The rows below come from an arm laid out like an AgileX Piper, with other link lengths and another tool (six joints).
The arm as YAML. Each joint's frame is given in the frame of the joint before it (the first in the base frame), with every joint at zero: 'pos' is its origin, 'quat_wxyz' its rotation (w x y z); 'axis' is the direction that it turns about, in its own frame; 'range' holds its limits. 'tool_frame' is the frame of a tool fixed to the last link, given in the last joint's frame.
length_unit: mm
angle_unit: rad
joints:
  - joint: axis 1
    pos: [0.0, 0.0, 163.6]
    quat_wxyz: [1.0, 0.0, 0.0, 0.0]
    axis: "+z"
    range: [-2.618, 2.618]
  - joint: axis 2
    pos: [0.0, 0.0, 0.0]
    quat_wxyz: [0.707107, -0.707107, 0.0, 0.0]
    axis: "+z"
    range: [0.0, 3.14]
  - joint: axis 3
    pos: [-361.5, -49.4, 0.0]
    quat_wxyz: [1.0, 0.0, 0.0, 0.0]
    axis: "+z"
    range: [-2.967, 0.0]
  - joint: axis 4
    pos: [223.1, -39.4, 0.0]
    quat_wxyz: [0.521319, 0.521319, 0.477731, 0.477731]
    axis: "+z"
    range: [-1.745, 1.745]
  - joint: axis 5
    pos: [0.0, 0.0, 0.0]
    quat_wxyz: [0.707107, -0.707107, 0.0, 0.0]
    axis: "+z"
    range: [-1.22, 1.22]
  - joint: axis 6
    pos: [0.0, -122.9, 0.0]
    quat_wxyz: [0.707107, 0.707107, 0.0, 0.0]
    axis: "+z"
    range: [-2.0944, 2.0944]
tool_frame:
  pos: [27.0, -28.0, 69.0]
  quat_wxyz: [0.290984, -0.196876, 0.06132, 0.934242]
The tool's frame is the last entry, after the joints.
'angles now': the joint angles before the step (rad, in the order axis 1, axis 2, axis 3, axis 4, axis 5, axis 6). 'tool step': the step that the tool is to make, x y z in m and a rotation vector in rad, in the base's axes. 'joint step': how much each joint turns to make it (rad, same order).
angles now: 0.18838 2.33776 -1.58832 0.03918 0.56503 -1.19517
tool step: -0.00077 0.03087 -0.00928 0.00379 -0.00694 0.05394
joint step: 0.05363 0.02243 -0.00481 0.00590 -0.02512 -0.00511
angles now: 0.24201 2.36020 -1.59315 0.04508 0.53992 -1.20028
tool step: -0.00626 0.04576 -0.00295 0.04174 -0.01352 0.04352
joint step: 0.07454 0.00877 -0.00173 0.04978 -0.03154 -0.00228
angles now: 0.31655 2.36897 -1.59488 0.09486 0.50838 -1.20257
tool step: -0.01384 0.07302 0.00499 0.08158 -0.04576 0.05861
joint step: 0.11995 0.00000 -0.00002 0.08471 -0.07319 -0.00020
